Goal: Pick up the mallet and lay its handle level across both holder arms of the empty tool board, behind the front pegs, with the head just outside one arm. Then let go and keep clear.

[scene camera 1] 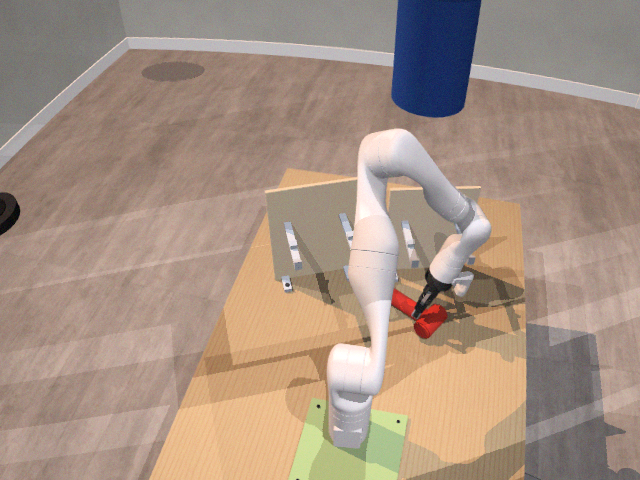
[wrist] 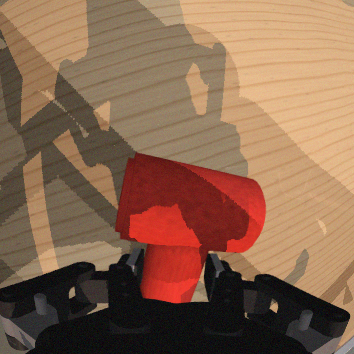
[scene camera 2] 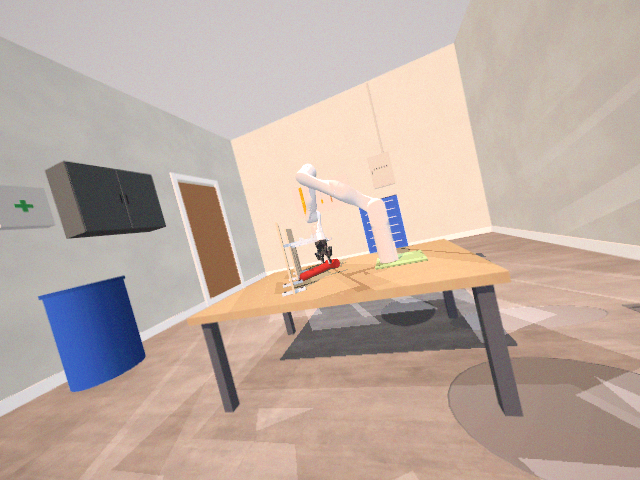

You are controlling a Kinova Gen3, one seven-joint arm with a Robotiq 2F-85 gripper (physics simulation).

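Pixels of known places: gripper, fingertip midpoint: (scene camera 1: 418,311) (wrist: 173,263) (scene camera 2: 327,265); arm's base, link origin: (scene camera 1: 348,429) (scene camera 2: 388,260).
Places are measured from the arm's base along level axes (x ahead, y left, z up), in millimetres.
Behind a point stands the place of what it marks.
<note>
The red mallet (scene camera 1: 431,322) {x 305, y -194, z 41 mm} (scene camera 2: 318,270) {x 395, y -71, z 14 mm} (wrist: 190,207) {x 330, y -206, z 43 mm} lies on or very close to the table top, in front of the boards. Its handle points toward them and is partly hidden behind my arm in the first scene view. My gripper (scene camera 1: 415,314) {x 354, y -162, z 19 mm} (scene camera 2: 324,259) {x 354, y -162, z 19 mm} (wrist: 173,263) {x 354, y -162, z 19 mm} points down and is shut on the mallet's handle, close beside the head, with one finger on each side. Two upright tool boards show: a left board (scene camera 1: 315,211) {x 491, y 134, z 235 mm} with pale holder arms (scene camera 1: 292,245) {x 372, y 177, z 225 mm} (scene camera 1: 345,225) {x 469, y 53, z 213 mm}, and a right board (scene camera 1: 402,204) {x 529, y -93, z 248 mm} with a holder arm (scene camera 1: 409,243) {x 434, y -116, z 200 mm}. No tool shows on the visible arms.
The wooden table (scene camera 1: 454,397) {x 113, y -259, z -11 mm} (scene camera 2: 351,291) {x 187, y 370, z -11 mm} carries the boards and a green base plate (scene camera 1: 307,459) {x -86, y 86, z 1 mm} (scene camera 2: 413,257) {x -113, y 48, z 1 mm} under my arm's base. Small board feet (scene camera 1: 286,284) {x 425, y 214, z 5 mm} stick out toward the mallet side. My arm hides the gap between the boards. A blue barrel (scene camera 1: 434,62) (scene camera 2: 95,335) stands beyond the table.
</note>
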